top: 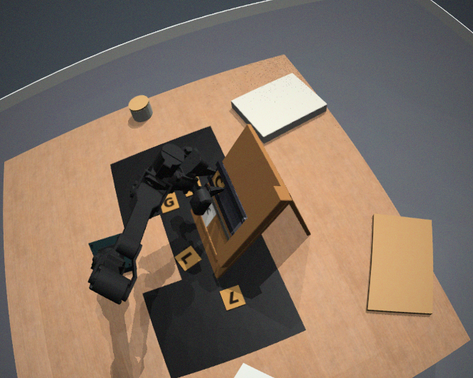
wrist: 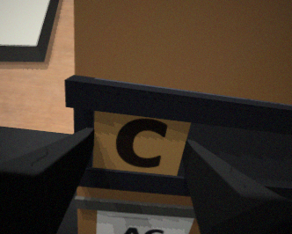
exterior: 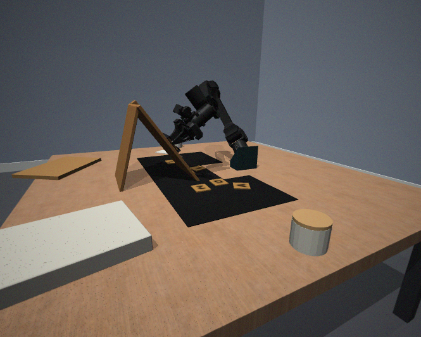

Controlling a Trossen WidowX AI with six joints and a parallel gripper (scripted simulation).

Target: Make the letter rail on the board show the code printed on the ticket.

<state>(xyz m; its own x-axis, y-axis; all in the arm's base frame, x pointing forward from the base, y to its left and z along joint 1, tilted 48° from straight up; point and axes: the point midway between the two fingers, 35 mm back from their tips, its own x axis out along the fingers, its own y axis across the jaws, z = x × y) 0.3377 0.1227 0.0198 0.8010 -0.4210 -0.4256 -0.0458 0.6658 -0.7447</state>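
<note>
Right now the white ticket is 50 mm behind my gripper tip, 20 mm to the right of it and 80 mm below it. From my gripper tip the other things lie so: flat tan panel (420 mm ahead, 370 mm to the right, 150 mm below); then black mat (160 mm behind, 60 mm to the right, 150 mm below); then tile (80 mm behind, 110 mm to the left, 150 mm below).
</note>
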